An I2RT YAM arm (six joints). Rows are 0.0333 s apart.
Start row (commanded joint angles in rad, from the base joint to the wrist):
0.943, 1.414, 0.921, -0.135, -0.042, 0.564
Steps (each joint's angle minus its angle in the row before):
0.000, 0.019, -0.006, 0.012, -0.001, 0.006
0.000, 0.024, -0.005, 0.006, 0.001, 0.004
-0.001, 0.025, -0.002, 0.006, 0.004, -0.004
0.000, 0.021, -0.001, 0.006, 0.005, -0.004
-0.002, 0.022, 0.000, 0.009, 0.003, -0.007
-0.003, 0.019, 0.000, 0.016, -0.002, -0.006
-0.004, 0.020, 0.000, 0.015, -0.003, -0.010
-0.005, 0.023, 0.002, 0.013, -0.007, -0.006
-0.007, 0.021, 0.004, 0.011, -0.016, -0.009
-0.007, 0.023, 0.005, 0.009, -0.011, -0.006
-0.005, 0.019, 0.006, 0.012, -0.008, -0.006
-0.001, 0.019, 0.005, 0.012, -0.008, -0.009
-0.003, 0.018, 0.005, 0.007, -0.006, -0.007
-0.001, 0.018, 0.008, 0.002, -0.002, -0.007
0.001, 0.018, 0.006, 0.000, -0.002, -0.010
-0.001, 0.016, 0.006, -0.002, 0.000, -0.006
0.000, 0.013, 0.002, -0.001, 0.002, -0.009
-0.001, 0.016, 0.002, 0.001, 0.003, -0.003
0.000, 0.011, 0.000, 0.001, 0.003, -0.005
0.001, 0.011, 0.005, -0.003, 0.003, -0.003
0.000, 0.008, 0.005, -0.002, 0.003, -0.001
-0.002, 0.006, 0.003, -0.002, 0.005, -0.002
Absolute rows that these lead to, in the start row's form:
0.943, 1.433, 0.915, -0.123, -0.043, 0.570
0.943, 1.457, 0.910, -0.117, -0.042, 0.574
0.942, 1.482, 0.908, -0.111, -0.038, 0.570
0.942, 1.503, 0.907, -0.105, -0.033, 0.566
0.940, 1.525, 0.907, -0.096, -0.030, 0.559
0.937, 1.544, 0.907, -0.080, -0.032, 0.553
0.933, 1.564, 0.907, -0.065, -0.035, 0.543
0.928, 1.587, 0.909, -0.052, -0.042, 0.537
0.921, 1.608, 0.913, -0.041, -0.058, 0.528
0.914, 1.631, 0.918, -0.032, -0.069, 0.522
0.909, 1.650, 0.924, -0.020, -0.077, 0.516
0.908, 1.669, 0.929, -0.008, -0.085, 0.507
0.905, 1.687, 0.934, -0.001, -0.091, 0.500
0.904, 1.705, 0.942, 0.001, -0.093, 0.493
0.905, 1.723, 0.948, 0.001, -0.095, 0.483
0.904, 1.739, 0.954, -0.001, -0.095, 0.477
0.904, 1.752, 0.956, -0.002, -0.093, 0.468
0.903, 1.768, 0.958, -0.001, -0.090, 0.465
0.903, 1.779, 0.958, 0.000, -0.087, 0.460
0.904, 1.790, 0.963, -0.003, -0.084, 0.457
0.904, 1.798, 0.968, -0.005, -0.081, 0.456
0.902, 1.804, 0.971, -0.007, -0.076, 0.454

